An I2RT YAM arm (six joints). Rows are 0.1 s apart.
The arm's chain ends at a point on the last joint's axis. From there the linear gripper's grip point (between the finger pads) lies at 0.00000 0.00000 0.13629 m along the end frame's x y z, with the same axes.
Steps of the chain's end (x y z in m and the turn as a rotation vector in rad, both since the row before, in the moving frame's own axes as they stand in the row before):
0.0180 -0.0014 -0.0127 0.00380 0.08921 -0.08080
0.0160 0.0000 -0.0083 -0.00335 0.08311 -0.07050
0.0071 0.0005 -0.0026 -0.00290 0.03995 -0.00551
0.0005 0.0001 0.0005 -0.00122 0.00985 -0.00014
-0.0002 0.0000 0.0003 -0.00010 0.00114 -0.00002
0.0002 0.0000 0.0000 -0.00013 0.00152 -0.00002
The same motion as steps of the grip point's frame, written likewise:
0.0301 -0.0024 -0.0132 0.00380 0.08921 -0.08080
0.0273 0.0001 -0.0088 -0.00335 0.08311 -0.07050
0.0125 0.0009 -0.0027 -0.00290 0.03995 -0.00551
0.0018 0.0003 0.0005 -0.00122 0.00985 -0.00014
0.0000 0.0000 0.0003 -0.00010 0.00114 -0.00002
0.0004 0.0000 0.0000 -0.00013 0.00152 -0.00002

